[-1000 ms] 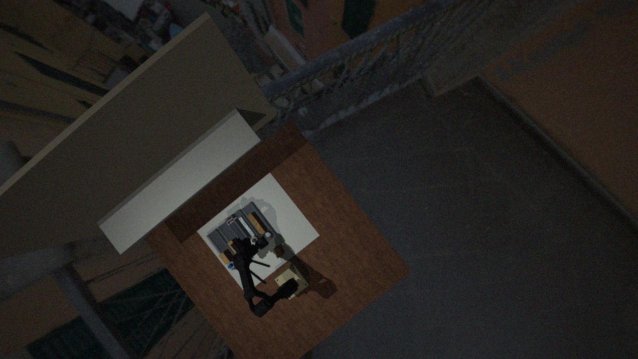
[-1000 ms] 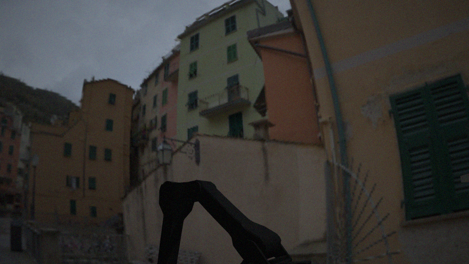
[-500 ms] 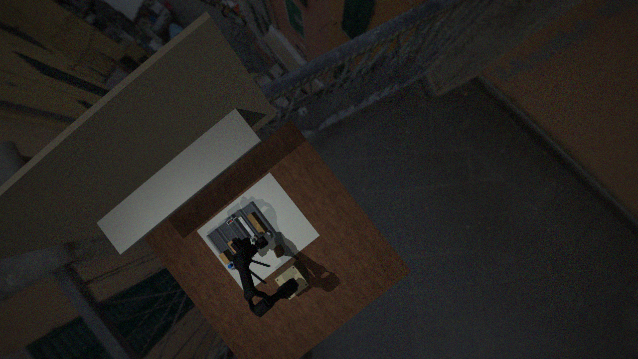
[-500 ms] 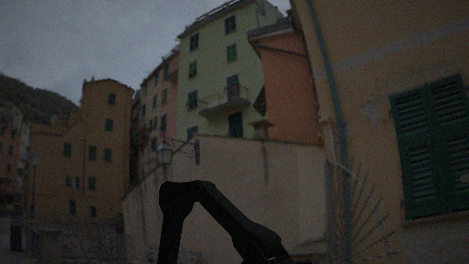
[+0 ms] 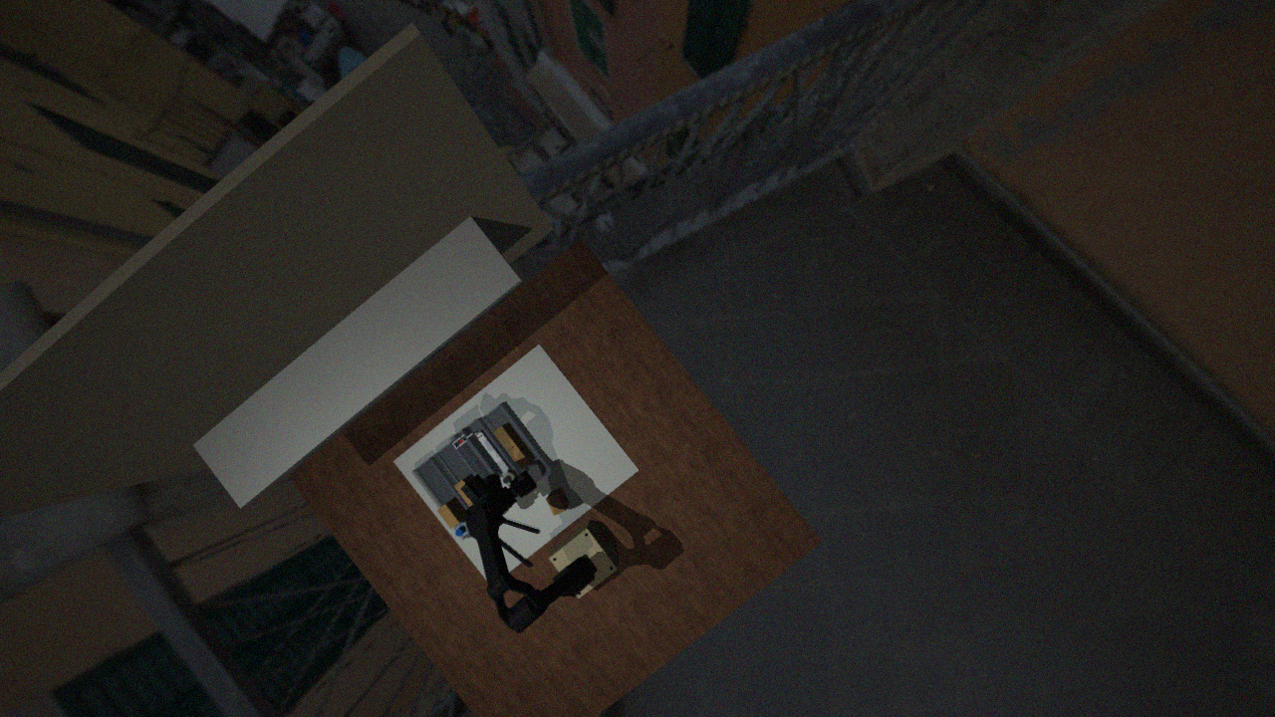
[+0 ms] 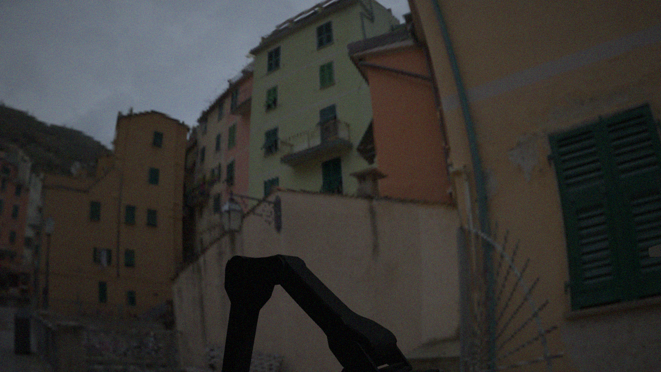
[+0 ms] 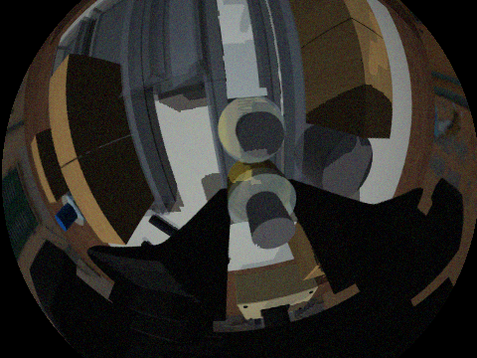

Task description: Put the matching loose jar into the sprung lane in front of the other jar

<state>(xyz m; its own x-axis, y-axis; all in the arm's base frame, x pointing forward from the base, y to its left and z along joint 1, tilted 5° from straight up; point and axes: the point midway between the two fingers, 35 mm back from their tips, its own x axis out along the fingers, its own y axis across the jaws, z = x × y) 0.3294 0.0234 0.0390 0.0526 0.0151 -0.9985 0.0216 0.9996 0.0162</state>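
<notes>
Right now the grey cylinder is 10 mm ahead of my gripper tip, 80 mm to the right of it and 20 mm below it. Also, from my gripper tip: pusher plate 150 mm ahead, 30 mm to the left; then tan box 120 mm behind, 80 mm to the right, 10 mm below; then grey rack 140 mm ahead, 20 mm to the left, 30 mm below.
</notes>
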